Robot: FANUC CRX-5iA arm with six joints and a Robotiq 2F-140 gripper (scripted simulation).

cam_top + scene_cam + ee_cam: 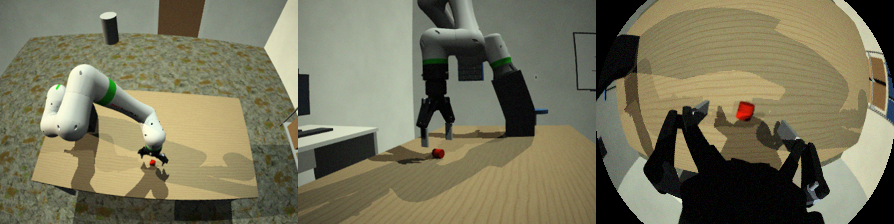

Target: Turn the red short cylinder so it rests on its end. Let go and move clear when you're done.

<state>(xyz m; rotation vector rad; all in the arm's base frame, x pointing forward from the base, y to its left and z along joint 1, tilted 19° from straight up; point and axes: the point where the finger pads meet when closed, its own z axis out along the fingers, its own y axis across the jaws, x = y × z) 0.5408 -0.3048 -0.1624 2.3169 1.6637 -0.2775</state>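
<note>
The red short cylinder lies 5 cm below my hand.
</note>
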